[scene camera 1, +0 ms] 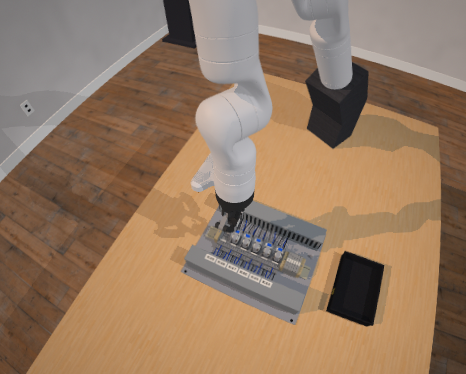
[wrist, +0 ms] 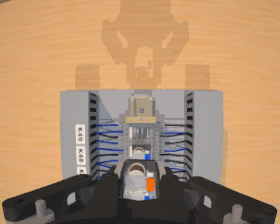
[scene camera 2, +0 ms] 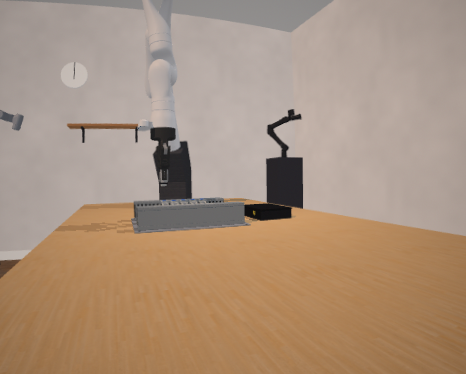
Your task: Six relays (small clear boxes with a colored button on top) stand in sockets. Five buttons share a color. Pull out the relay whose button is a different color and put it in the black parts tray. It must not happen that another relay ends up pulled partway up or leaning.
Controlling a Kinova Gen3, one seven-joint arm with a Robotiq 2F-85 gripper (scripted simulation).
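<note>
The pictures show a black parts tray, a relay and the gripper. In the wrist view the gripper shows as well.
</note>
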